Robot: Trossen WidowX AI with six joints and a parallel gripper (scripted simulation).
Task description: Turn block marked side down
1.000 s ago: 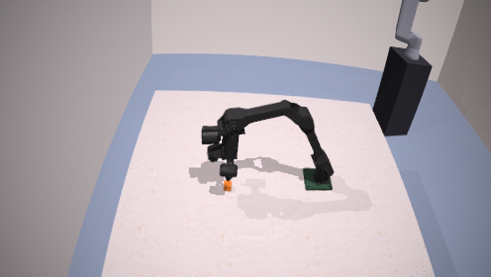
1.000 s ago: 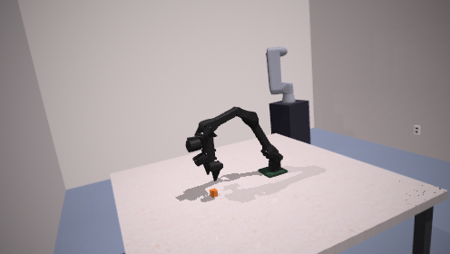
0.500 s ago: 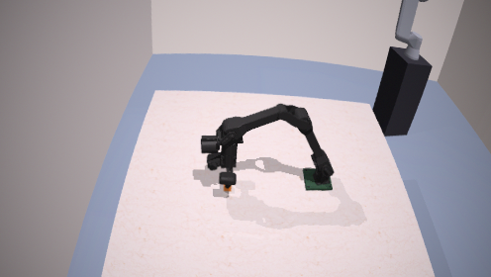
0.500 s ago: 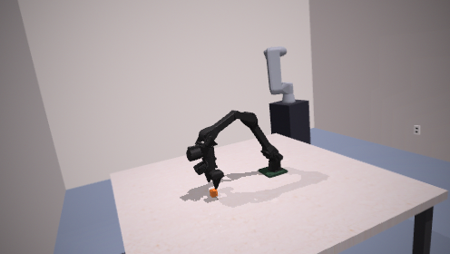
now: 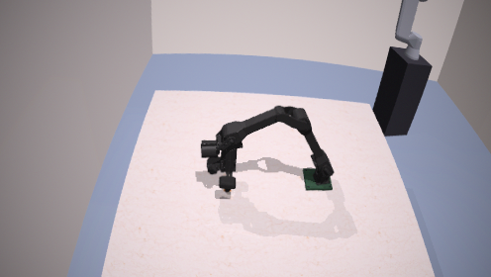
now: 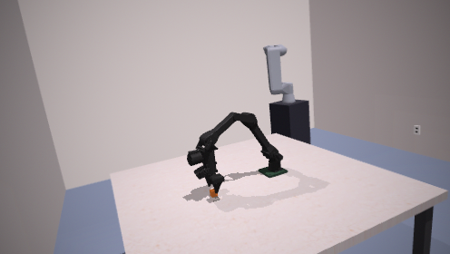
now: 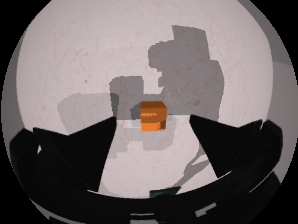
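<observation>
The orange block is 1 cm behind my gripper tip and 2 cm below it.
</observation>
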